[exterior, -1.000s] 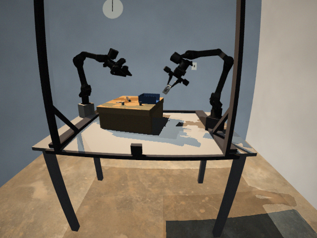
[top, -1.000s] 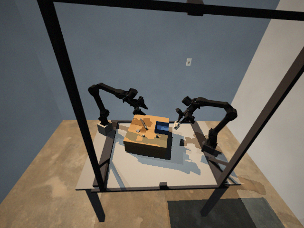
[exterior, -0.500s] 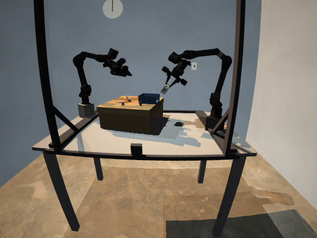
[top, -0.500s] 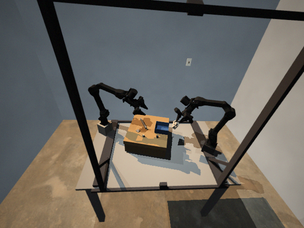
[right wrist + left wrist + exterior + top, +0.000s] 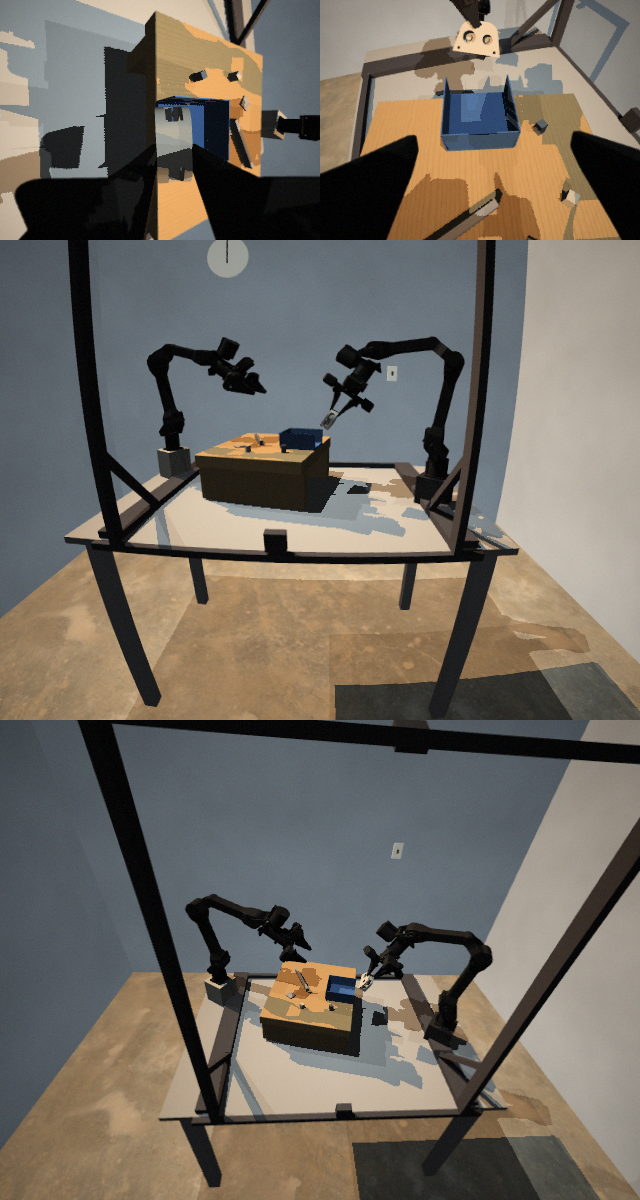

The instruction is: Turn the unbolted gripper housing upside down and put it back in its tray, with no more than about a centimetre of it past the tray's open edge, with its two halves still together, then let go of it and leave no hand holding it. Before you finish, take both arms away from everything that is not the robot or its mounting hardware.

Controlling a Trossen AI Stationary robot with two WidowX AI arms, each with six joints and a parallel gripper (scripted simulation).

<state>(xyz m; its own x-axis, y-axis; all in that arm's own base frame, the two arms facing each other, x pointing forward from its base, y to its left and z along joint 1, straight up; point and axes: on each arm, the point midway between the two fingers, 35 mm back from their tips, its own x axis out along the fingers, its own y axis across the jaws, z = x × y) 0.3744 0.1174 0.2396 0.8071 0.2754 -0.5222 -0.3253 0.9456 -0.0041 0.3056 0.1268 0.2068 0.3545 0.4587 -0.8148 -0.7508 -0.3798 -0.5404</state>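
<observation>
My right gripper is now 5 cm above the white gripper housing, 2 cm to the right of it and 1 cm past it. From my right hand the other things lie so: grey rod (31 cm to the left, 13 cm below, 3 cm ahead); wooden block (25 cm to the left, 20 cm below, 1 cm behind); gripper housing half (4 cm to the left, 4 cm below, 1 cm behind).
</observation>
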